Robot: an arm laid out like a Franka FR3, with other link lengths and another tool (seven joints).
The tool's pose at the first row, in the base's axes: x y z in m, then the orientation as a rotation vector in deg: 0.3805 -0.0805 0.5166 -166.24 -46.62 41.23
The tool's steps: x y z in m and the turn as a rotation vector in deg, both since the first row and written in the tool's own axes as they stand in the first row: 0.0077 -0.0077 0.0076 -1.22 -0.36 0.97; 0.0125 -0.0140 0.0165 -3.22 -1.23 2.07; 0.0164 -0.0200 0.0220 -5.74 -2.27 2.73; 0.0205 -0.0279 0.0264 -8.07 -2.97 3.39; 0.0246 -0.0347 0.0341 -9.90 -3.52 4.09; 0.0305 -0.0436 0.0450 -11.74 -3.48 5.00; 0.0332 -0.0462 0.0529 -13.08 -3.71 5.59; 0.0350 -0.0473 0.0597 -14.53 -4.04 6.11; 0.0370 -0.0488 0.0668 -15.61 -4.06 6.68; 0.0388 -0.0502 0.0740 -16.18 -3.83 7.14; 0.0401 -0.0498 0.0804 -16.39 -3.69 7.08; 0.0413 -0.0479 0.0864 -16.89 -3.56 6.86; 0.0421 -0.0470 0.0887 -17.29 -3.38 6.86; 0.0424 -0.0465 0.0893 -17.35 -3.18 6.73
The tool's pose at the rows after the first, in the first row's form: 0.3792 -0.0706 0.5078 -167.87 -46.03 41.62; 0.3758 -0.0635 0.4989 167.71 45.07 -42.02; 0.3734 -0.0568 0.4933 164.99 44.33 -41.84; 0.3707 -0.0483 0.4889 162.64 43.58 -41.31; 0.3671 -0.0410 0.4814 160.82 42.72 -40.89; 0.3624 -0.0313 0.4707 159.37 41.59 -39.67; 0.3597 -0.0284 0.4629 158.15 40.87 -39.14; 0.3575 -0.0271 0.4563 156.76 40.27 -38.67; 0.3551 -0.0253 0.4493 155.88 39.57 -38.03; 0.3526 -0.0238 0.4424 155.57 38.98 -37.37; 0.3509 -0.0240 0.4361 155.46 39.09 -37.07; 0.3500 -0.0255 0.4299 155.07 39.46 -36.61; 0.3500 -0.0261 0.4274 154.82 39.50 -36.14; 0.3502 -0.0264 0.4266 154.87 39.70 -35.85
